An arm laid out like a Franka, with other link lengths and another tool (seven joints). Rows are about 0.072 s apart.
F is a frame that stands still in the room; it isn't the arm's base.
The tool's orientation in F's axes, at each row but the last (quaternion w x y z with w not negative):
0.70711, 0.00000, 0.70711, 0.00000
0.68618, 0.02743, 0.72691, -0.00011
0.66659, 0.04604, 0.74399, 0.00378
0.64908, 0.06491, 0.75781, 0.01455
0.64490, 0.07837, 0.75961, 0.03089
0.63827, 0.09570, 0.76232, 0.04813
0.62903, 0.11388, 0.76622, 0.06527
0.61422, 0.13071, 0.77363, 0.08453
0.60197, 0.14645, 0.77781, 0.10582
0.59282, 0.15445, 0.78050, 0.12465
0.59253, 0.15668, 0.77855, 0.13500
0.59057, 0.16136, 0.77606, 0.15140
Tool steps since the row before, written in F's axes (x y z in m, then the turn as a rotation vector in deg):
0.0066, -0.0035, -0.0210, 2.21, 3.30, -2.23
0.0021, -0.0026, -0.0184, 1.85, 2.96, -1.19
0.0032, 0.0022, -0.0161, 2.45, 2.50, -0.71
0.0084, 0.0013, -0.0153, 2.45, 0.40, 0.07
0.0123, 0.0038, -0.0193, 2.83, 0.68, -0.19
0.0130, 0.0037, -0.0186, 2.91, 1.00, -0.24
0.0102, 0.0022, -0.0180, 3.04, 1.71, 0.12
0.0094, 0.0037, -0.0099, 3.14, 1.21, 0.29
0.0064, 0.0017, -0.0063, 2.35, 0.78, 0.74
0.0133, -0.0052, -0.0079, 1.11, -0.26, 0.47
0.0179, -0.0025, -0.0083, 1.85, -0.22, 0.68
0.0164, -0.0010, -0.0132, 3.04, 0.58, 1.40
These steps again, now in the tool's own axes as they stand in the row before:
0.0210, -0.0035, 0.0066, 2.23, 3.30, 2.21
0.0181, -0.0032, 0.0033, 1.20, 2.98, 1.80
0.0158, 0.0013, 0.0048, 0.63, 2.60, 2.37
0.0139, 0.0003, 0.0106, -0.39, 0.60, 2.38
0.0175, 0.0019, 0.0151, -0.15, 0.87, 2.78
0.0165, 0.0011, 0.0159, -0.05, 1.18, 2.85
0.0158, -0.0013, 0.0135, -0.23, 1.96, 2.88
0.0083, 0.0016, 0.0113, -0.56, 1.54, 2.95
0.0048, 0.0001, 0.0078, -0.94, 1.22, 2.08
0.0017, -0.0065, 0.0149, -0.79, 0.04, 0.94
0.0018, -0.0041, 0.0194, -1.15, 0.22, 1.60
0.0069, -0.0053, 0.0192, -1.73, 1.34, 2.60

